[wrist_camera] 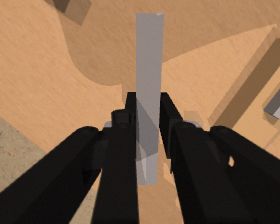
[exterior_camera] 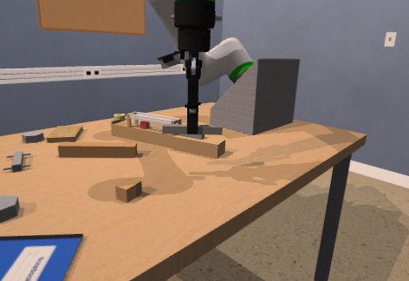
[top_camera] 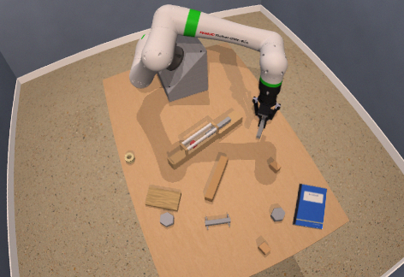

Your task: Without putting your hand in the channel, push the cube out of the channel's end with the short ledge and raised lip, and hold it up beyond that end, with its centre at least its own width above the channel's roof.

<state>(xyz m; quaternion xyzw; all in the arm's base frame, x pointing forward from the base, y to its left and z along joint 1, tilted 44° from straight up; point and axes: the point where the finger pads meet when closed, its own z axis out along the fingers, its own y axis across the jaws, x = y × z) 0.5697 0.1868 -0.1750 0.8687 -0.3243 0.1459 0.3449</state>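
My gripper is now 7 cm past the channel, 29 cm to the left of it and 9 cm above it. Round my hand: red cube: 6 cm behind, 32 cm to the right, 9 cm below; grey rod: 3 cm below; long wooden block: 13 cm ahead, 28 cm to the right, 13 cm below.
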